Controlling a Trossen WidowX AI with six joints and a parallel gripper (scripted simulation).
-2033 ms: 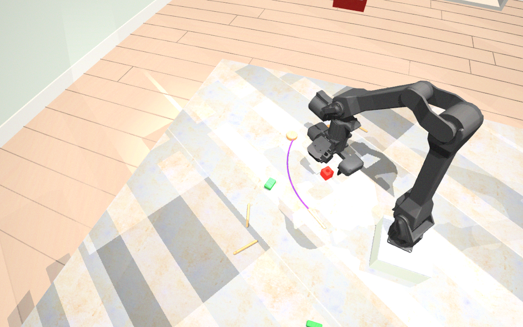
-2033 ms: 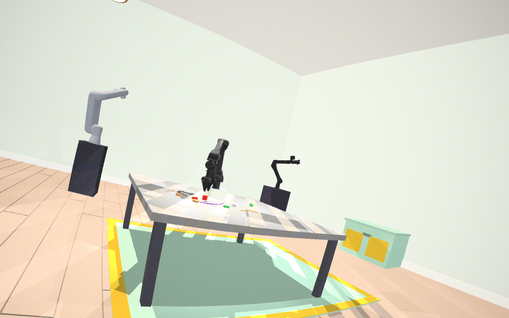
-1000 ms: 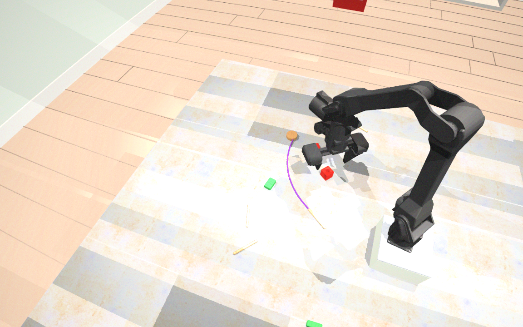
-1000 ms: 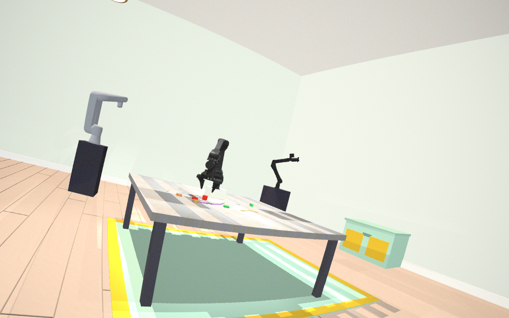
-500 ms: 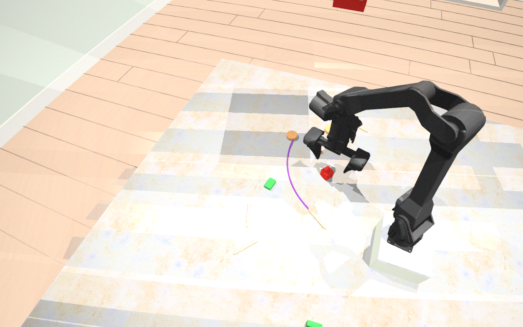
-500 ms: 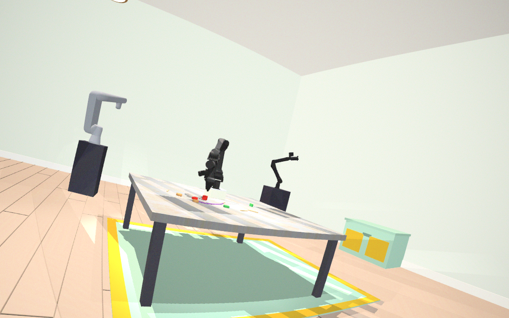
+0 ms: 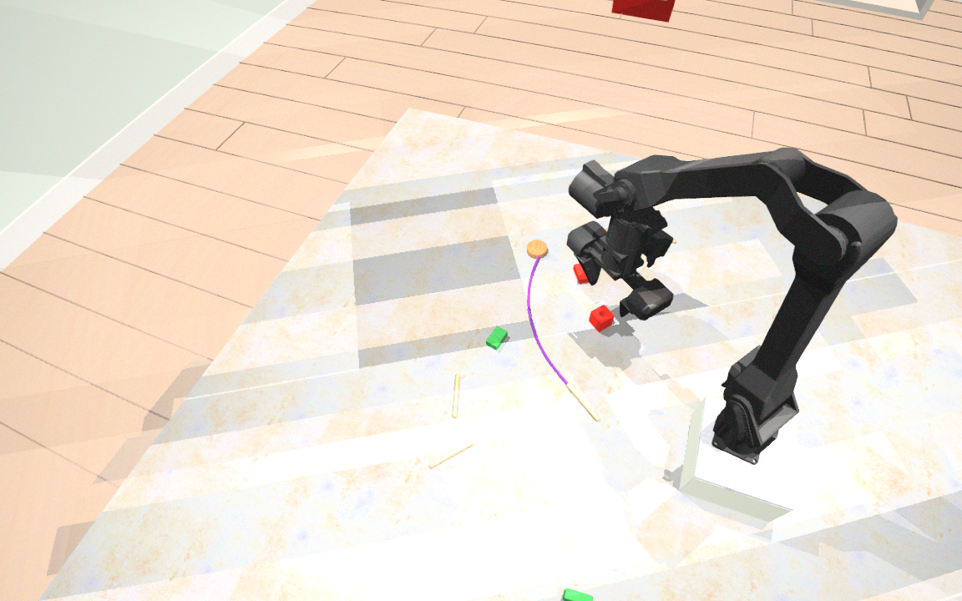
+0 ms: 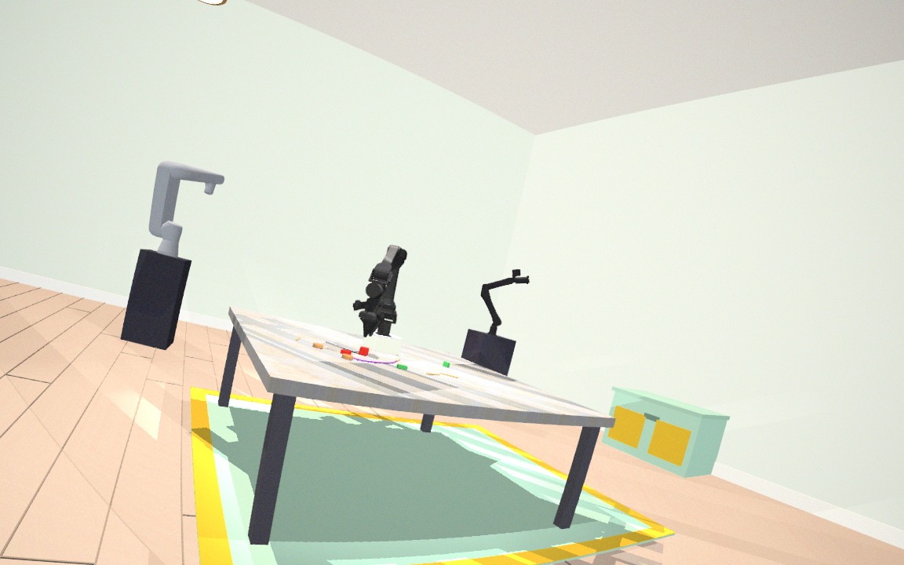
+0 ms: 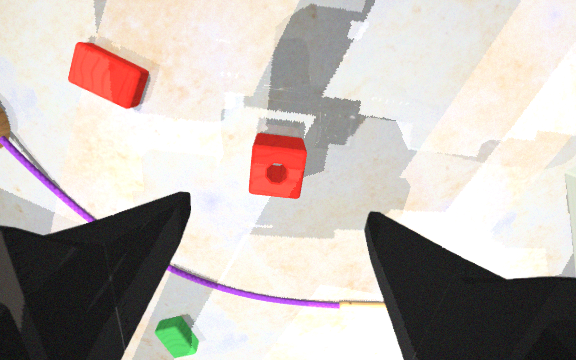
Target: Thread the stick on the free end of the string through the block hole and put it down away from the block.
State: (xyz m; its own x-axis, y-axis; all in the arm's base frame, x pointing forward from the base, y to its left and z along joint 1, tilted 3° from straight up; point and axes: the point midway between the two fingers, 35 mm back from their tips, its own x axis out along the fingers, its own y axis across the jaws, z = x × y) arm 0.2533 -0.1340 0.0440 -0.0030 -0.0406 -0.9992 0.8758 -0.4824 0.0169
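Right now the red wooden block is 60 mm below my gripper tip. The rest, counted from my gripper tip: flat red block (70 mm ahead, 90 mm to the right, 70 mm below); then green block (150 mm ahead, 120 mm to the left, 70 mm below); then thin wooden stick (20 mm behind, 150 mm to the left, 70 mm below).
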